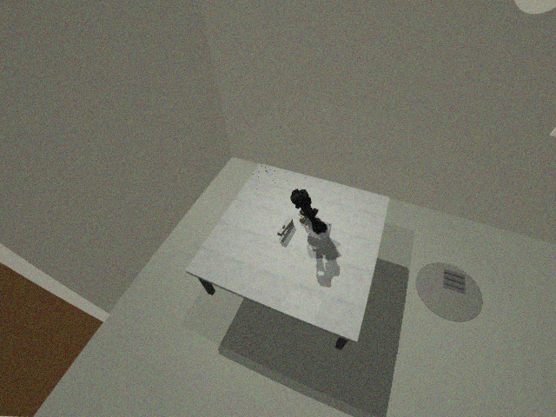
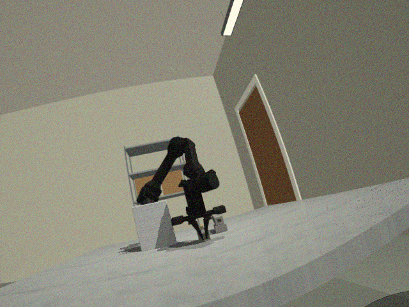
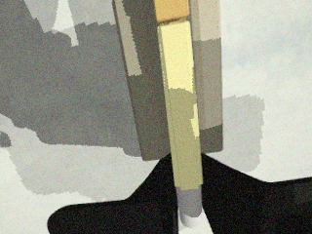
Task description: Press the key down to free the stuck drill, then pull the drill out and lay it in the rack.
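Now: gripper tip 1 cm short of the drill, 4 cm to the right of it and 4 cm below it. Round my gripper tip: dark blue key 12 cm ahead, 23 cm to the left, 5 cm above; then grey fixture block 11 cm ahead, 20 cm to the left, 4 cm above; then rack 1 cm ahead, 5 cm to the left, 1 cm above.
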